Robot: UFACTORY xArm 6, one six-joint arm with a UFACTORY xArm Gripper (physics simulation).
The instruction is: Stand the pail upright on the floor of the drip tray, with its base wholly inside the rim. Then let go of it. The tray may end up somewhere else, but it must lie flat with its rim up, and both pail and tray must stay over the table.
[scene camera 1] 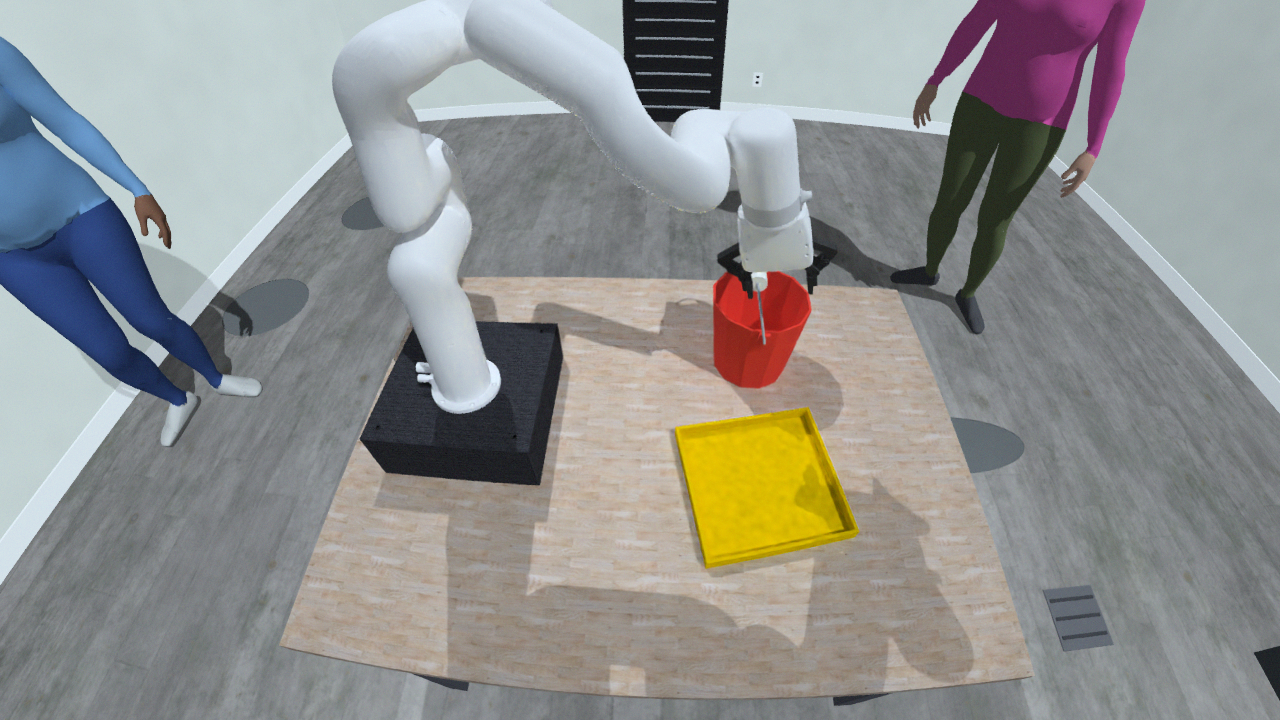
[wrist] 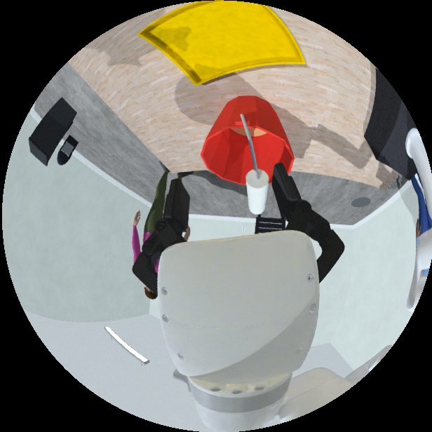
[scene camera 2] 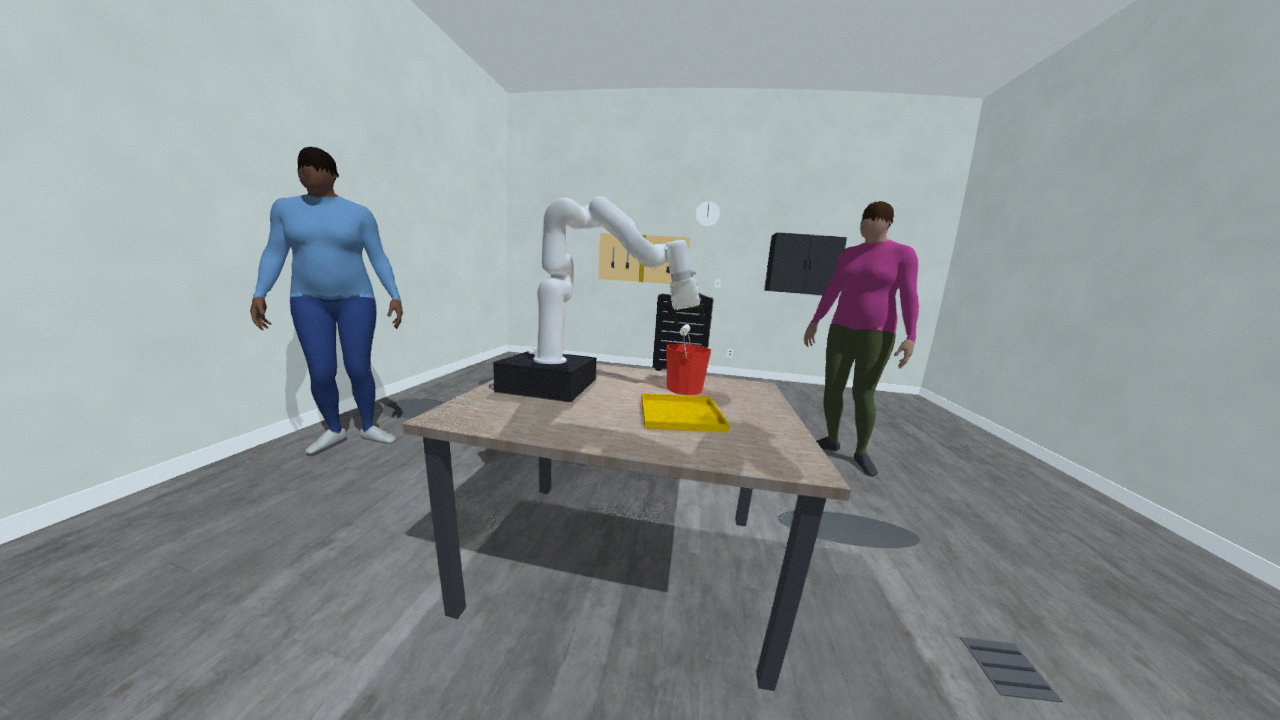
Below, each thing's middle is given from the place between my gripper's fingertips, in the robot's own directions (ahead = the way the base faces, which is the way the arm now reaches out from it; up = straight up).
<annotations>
I see my gripper 1 cm short of the yellow drip tray (scene camera 1: 759, 486), 17 cm to the left of it and 28 cm above it.
</annotations>
